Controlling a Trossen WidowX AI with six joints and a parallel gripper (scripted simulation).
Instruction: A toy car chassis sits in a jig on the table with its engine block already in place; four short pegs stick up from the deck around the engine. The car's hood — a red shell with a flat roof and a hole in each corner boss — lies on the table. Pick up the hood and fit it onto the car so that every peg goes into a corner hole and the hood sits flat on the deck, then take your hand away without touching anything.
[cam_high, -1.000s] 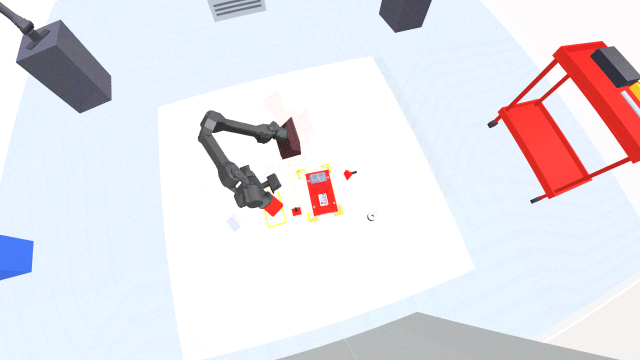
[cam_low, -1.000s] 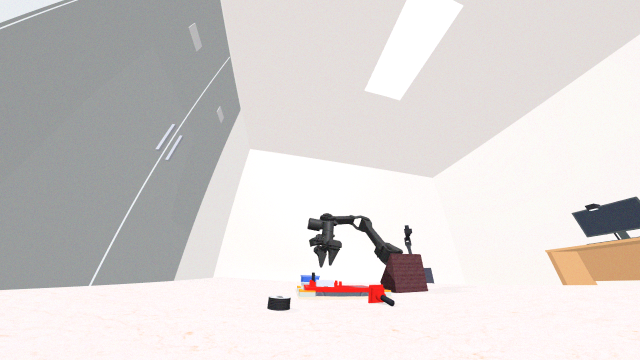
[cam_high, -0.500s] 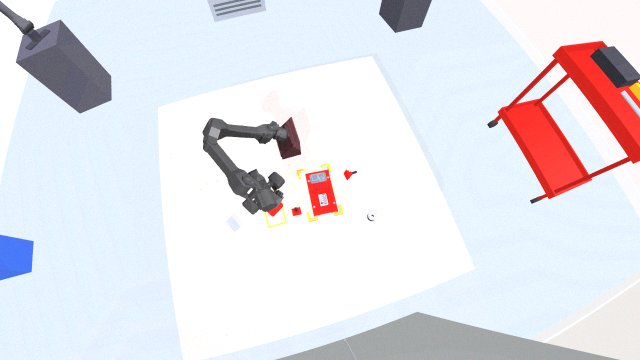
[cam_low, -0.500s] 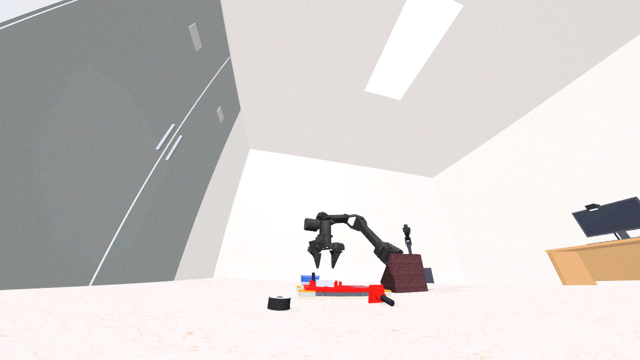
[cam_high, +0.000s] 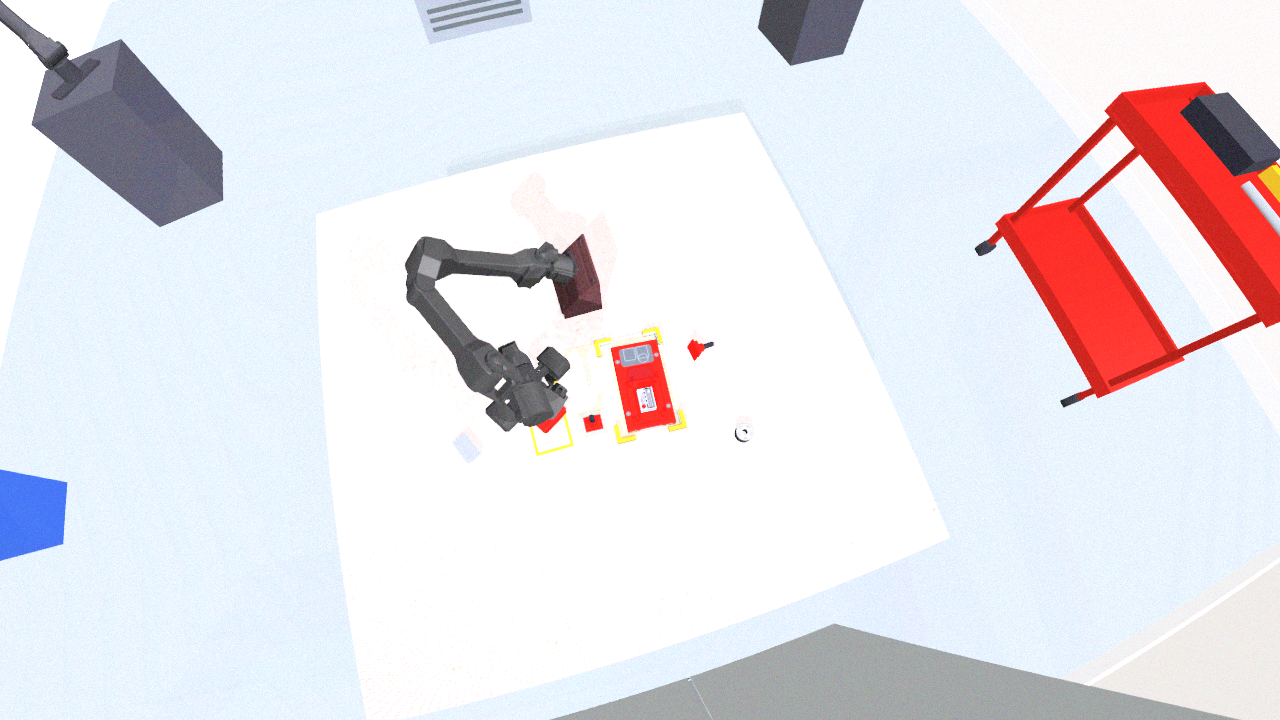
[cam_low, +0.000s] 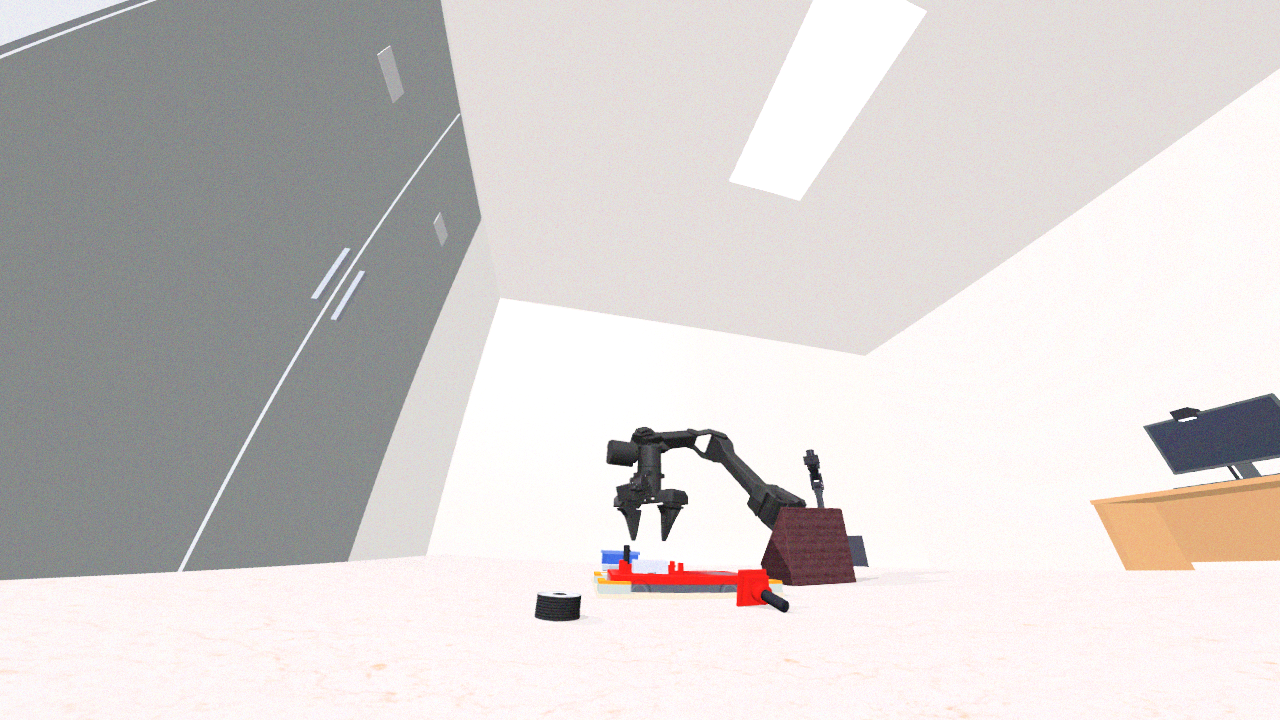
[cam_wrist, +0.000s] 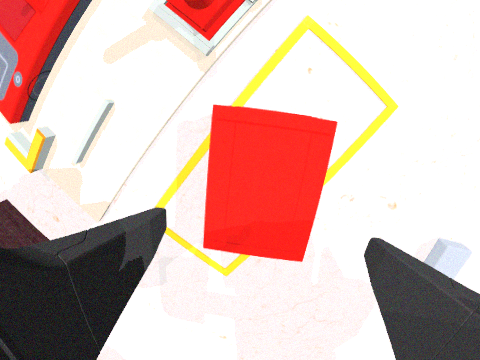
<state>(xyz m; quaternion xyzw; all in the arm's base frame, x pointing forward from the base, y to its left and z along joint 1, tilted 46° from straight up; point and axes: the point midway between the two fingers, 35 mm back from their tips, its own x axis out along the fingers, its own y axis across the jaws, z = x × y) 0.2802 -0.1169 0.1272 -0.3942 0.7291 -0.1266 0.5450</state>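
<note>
Now: gripper tip 6 cm above the red hood. Also, from my gripper tip: black wheel 40 cm to the left, 23 cm ahead, 6 cm below.
</note>
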